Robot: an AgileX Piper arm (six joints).
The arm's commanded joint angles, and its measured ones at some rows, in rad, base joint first. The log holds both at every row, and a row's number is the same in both.
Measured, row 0: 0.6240 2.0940 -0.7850 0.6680 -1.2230 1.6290
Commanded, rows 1 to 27: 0.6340 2.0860 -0.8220 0.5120 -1.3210 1.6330; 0.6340 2.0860 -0.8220 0.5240 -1.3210 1.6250; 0.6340 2.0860 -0.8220 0.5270 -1.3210 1.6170; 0.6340 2.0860 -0.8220 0.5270 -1.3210 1.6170; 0.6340 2.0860 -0.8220 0.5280 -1.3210 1.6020; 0.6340 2.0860 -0.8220 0.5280 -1.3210 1.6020; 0.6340 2.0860 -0.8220 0.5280 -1.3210 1.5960; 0.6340 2.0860 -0.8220 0.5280 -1.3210 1.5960; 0.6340 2.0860 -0.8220 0.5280 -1.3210 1.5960; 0.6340 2.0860 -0.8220 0.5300 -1.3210 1.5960; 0.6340 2.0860 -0.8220 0.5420 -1.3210 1.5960; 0.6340 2.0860 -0.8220 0.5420 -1.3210 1.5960; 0.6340 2.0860 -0.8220 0.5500 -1.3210 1.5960; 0.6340 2.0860 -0.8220 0.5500 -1.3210 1.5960; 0.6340 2.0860 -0.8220 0.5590 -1.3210 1.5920; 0.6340 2.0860 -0.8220 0.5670 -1.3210 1.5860; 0.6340 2.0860 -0.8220 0.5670 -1.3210 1.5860; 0.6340 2.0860 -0.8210 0.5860 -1.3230 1.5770; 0.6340 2.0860 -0.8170 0.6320 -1.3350 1.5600; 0.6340 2.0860 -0.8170 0.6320 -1.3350 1.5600; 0.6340 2.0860 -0.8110 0.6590 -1.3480 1.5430; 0.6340 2.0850 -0.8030 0.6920 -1.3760 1.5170; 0.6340 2.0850 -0.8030 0.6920 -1.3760 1.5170; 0.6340 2.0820 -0.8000 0.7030 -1.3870 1.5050; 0.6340 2.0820 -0.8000 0.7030 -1.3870 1.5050; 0.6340 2.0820 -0.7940 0.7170 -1.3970 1.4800; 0.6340 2.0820 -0.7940 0.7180 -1.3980 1.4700
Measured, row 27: 0.6330 2.0940 -0.7850 0.7190 -1.2230 1.5220
